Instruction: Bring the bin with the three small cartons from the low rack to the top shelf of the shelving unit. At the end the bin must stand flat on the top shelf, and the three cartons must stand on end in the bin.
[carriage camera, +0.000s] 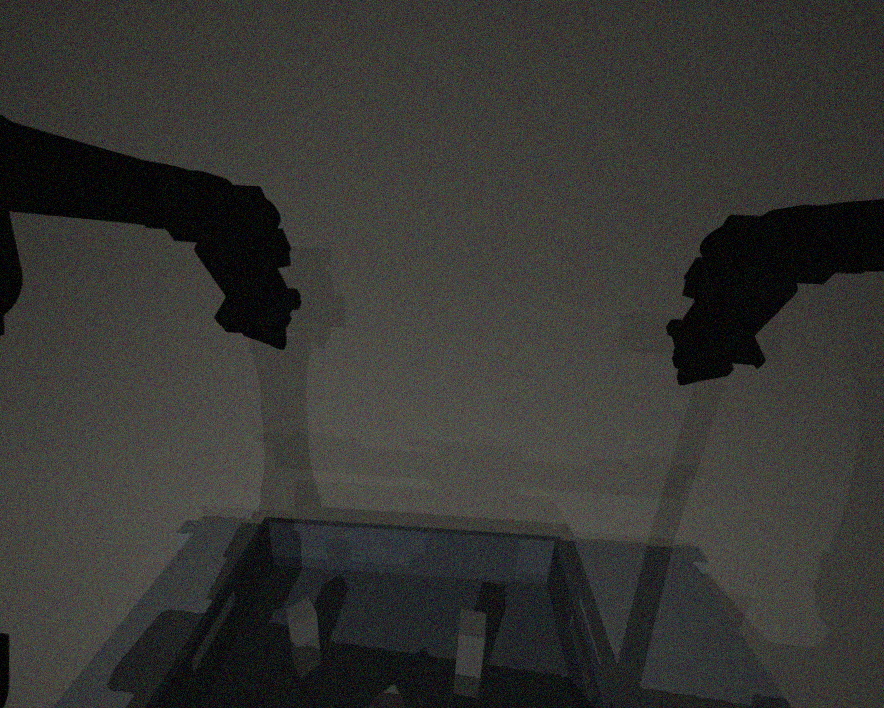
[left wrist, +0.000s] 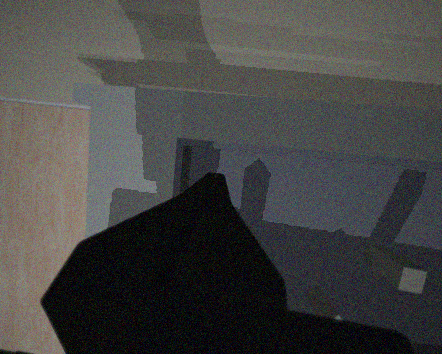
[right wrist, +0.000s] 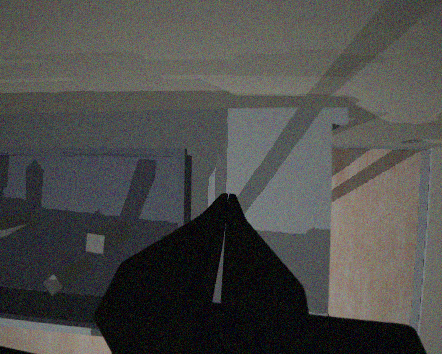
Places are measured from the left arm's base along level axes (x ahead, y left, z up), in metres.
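Pixels of known places: left gripper, fingertip midpoint: (carriage camera: 283, 346) (left wrist: 215, 184); right gripper, fingertip midpoint: (carriage camera: 680, 381) (right wrist: 228, 203).
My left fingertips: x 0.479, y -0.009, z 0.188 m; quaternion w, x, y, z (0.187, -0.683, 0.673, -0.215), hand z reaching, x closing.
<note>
Ahead of a thing's pixels: the offset from my left fingertips to its middle.
The dark blue-grey bin @[dx -0.156, dy -0.224, dz -0.446 m] (carriage camera: 413, 553) (left wrist: 300, 120) (right wrist: 100, 130) sits on the low rack (carriage camera: 686, 619) (left wrist: 110, 150) (right wrist: 310, 200), at the bottom of the carriage view, with its front cut off. Two pale cartons, the left one @[dx -0.155, dy -0.071, dz -0.444 m] (carriage camera: 303, 634) and the right one @[dx -0.149, dy -0.340, dz -0.435 m] (carriage camera: 470, 652) (left wrist: 412, 280) (right wrist: 95, 243), stand on end inside. The front carton (carriage camera: 392, 689) (right wrist: 53, 285) shows partly. My left gripper (carriage camera: 282, 345) (left wrist: 215, 184) is shut and empty, above the bin's left side in the picture. My right gripper (carriage camera: 680, 381) (right wrist: 228, 203) is shut and empty, above the right side. Both are apart from the bin.
The scene is dim. Arm shadows fall across the floor and the rack. Light wood-coloured panels, one at the left of the left wrist view (left wrist: 42, 210) and one at the right of the right wrist view (right wrist: 375, 240), lie beside the blue-grey rack surface. The shelving unit's top shelf cannot be made out.
</note>
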